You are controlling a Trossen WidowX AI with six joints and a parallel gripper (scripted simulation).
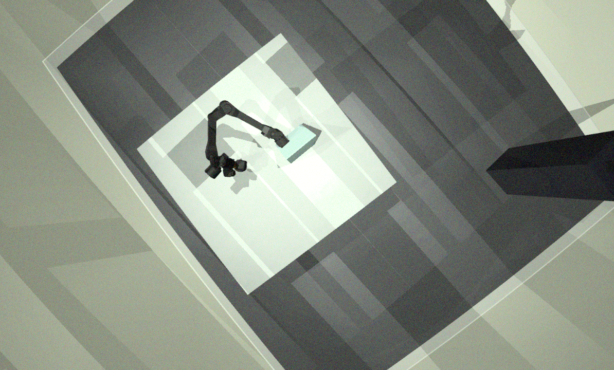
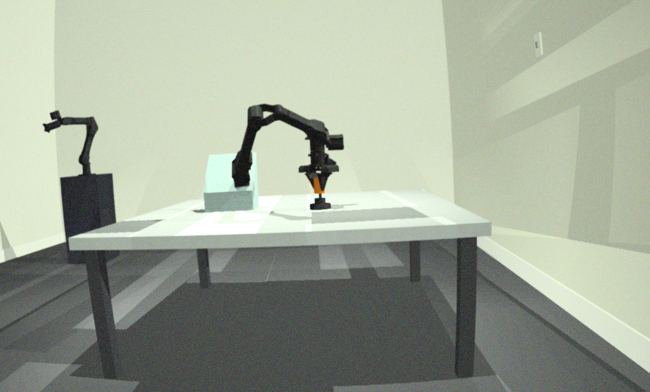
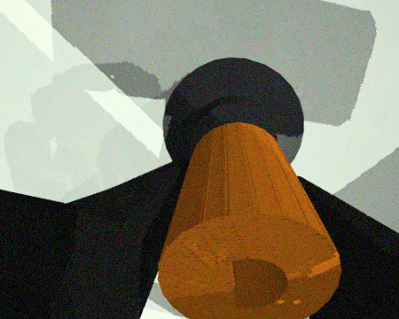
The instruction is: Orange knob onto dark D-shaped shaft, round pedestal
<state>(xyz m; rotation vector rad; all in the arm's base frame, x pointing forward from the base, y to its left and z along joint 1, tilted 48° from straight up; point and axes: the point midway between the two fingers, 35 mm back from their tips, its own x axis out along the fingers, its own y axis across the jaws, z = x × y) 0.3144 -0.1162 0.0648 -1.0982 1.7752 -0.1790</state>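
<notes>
My gripper tip is 2 cm below the orange knob. The rest, counted from my gripper tip: pedestal 4 cm below.
</notes>
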